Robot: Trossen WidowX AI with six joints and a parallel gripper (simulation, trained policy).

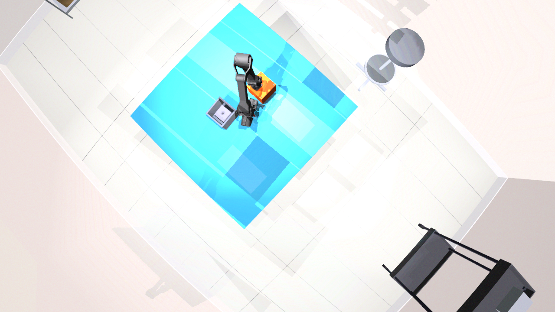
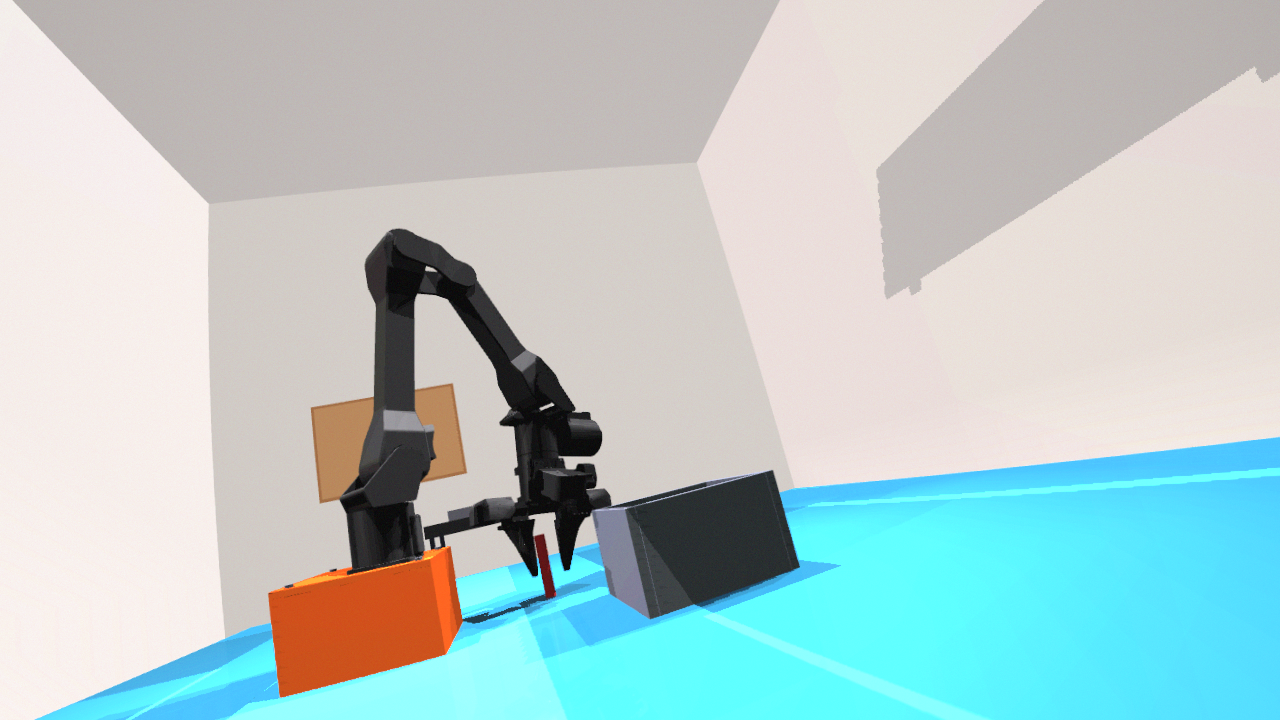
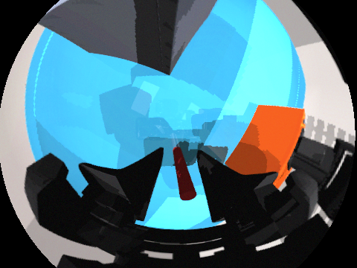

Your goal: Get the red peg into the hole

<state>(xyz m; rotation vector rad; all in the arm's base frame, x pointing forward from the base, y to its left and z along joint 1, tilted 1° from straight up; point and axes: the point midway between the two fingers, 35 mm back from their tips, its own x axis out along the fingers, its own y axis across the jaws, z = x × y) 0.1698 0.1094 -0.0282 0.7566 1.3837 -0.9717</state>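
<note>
Right now the plate is 15 cm to the right of my gripper tip, 15 cm ahead of it and 2 cm above it. From my gripper tip the other things lie so: red peg (1 cm to the left, 1 cm behind, 1 cm above); then grey box (15 cm to the right, 15 cm ahead).
</note>
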